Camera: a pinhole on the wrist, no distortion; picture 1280 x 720 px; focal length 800.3 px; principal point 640.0 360.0 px. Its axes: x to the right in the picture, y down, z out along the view. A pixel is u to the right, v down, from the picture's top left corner.
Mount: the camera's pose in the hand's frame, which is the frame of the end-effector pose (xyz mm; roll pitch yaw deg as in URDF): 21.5 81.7 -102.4 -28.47 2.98 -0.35
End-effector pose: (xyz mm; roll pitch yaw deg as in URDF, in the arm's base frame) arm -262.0 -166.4 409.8 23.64 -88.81 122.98
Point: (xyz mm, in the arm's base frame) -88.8 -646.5 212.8
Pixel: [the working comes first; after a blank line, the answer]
In the camera's frame: -256.2 -41.7 540.1

260.4 298.2
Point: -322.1 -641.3 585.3
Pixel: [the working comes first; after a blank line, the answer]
In the camera's frame: 127.6 153.5 451.6

866.1 632.0
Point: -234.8 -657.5 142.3
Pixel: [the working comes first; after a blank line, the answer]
In the camera's frame: -319.6 93.6 476.3

103.0 517.3
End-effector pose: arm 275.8 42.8 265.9 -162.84 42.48 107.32
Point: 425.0 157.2 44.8
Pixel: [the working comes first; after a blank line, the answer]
In the camera's frame: 166.1 25.7 211.0

1270.0 457.7
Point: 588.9 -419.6 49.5
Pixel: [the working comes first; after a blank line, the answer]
In the camera's frame: -299.4 -59.0 579.4

226.5 278.5
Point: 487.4 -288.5 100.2
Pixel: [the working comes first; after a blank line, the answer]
In the camera's frame: -212.4 -89.5 432.6

247.1 194.4
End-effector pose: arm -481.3 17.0 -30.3 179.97 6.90 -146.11
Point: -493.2 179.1 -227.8
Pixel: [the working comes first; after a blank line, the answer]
In the camera's frame: -94.0 -93.0 295.1

385.1 107.8
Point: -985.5 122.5 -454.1
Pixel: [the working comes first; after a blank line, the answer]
In the camera's frame: 359.3 16.1 576.9

1138.4 382.4
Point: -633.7 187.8 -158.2
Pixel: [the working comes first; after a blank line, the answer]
In the camera's frame: 12.3 19.5 268.5

676.5 418.2
